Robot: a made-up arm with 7 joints. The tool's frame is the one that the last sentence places. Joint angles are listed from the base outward.
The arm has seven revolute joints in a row. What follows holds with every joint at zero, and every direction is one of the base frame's.
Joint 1 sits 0.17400 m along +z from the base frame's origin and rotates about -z.
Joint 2 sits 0.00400 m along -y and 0.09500 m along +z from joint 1 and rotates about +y.
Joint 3 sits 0.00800 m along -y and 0.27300 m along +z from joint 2 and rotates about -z.
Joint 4 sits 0.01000 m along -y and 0.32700 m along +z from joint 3 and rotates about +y.
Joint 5 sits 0.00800 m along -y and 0.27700 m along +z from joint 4 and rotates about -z.
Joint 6 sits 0.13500 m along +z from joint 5 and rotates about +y.
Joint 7 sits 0.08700 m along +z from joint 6 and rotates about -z.
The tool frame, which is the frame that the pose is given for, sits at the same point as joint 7; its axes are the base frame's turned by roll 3.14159, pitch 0.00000 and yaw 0.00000 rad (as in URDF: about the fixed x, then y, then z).
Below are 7 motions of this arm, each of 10 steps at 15 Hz.
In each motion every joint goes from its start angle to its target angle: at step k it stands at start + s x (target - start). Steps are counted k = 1, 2, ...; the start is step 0. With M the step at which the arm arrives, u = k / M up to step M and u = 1 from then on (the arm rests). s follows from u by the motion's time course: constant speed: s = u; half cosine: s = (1 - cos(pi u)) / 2; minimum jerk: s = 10 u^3 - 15 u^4 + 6 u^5.
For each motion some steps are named. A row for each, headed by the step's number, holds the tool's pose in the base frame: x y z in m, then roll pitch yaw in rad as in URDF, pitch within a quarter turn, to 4 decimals.
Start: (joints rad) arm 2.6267 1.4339 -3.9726 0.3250 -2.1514 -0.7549 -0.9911
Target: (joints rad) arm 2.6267 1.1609 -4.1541 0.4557 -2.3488 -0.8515 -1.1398
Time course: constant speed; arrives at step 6
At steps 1, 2, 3, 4, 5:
1: -0.9139 -0.3847 0.6314 -2.8022 0.2181 -1.8648
2: -0.8999 -0.3605 0.6778 -2.8162 0.1102 -1.8411
3: -0.8840 -0.3349 0.7219 -2.8353 0.0032 -1.8146
4: -0.8665 -0.3082 0.7634 -2.8600 -0.1025 -1.7844
5: -0.8475 -0.2806 0.8024 -2.8909 -0.2067 -1.7496

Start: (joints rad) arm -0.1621 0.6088 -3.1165 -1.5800 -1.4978 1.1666 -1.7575
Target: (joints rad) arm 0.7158 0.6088 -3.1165 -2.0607 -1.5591 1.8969 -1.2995
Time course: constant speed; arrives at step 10
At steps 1, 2, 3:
1: 0.6958 -0.0355 0.4945 1.2969 1.0370 -3.0231
2: 0.6719 -0.0979 0.4817 1.3832 0.9469 -3.0936
3: 0.6420 -0.1557 0.4701 1.4575 0.8549 3.1056

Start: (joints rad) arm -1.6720 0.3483 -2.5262 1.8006 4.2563 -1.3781 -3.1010
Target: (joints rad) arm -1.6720 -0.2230 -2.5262 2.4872 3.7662 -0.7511 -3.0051
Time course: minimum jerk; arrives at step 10
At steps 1, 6, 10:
1: -0.2885 -0.1367 0.7989 0.9355 0.1339 1.2590
6: -0.2043 -0.2565 0.5235 0.5655 -0.3070 1.5785
10: -0.1537 -0.2299 0.4189 0.3523 -0.4522 1.6339

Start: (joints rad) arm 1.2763 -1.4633 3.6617 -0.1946 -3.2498 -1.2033 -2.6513
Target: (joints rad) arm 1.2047 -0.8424 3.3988 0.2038 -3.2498 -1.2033 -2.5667
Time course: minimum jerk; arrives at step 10
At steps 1, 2, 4, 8, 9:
1: -0.3095 0.9959 0.3961 0.7138 0.3200 -0.5460
2: -0.3078 0.9930 0.4203 0.7133 0.3367 -0.5475
4: -0.2989 0.9670 0.5434 0.7061 0.4248 -0.5467
8: -0.2754 0.8394 0.8051 0.6862 0.6278 -0.4746
9: -0.2733 0.8258 0.8233 0.6862 0.6427 -0.4640

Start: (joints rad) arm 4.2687 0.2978 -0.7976 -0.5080 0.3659 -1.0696 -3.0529
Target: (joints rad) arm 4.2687 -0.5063 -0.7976 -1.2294 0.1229 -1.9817 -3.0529
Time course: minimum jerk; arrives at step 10
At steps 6, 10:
6: 0.4500 -0.2779 0.9248 0.0306 0.2635 2.8136
10: 0.4965 -0.3666 0.7124 -0.2922 -0.4015 2.9490

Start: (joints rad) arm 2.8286 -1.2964 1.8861 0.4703 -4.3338 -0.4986 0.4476
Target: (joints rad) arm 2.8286 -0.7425 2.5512 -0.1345 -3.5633 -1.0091 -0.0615
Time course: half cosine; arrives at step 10
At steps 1, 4, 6, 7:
1: 0.8826 0.5335 0.5094 2.0286 0.1804 -0.3299
4: 0.8734 0.4490 0.6903 2.0114 -0.2308 -0.4121
6: 0.8106 0.3564 0.8698 1.9530 -0.5899 -0.5271
7: 0.7641 0.3119 0.9475 1.9256 -0.7315 -0.6038

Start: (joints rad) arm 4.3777 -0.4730 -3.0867 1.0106 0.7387 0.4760 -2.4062
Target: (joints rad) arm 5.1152 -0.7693 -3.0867 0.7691 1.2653 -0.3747 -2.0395
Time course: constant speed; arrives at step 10
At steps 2, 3, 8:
2: 0.1008 -0.7921 0.8077 -1.4498 0.1142 -0.0785
3: 0.0492 -0.8138 0.8013 -1.5078 0.1994 -0.0947
8: -0.2331 -0.8559 0.7530 -1.7205 0.6638 -0.1965

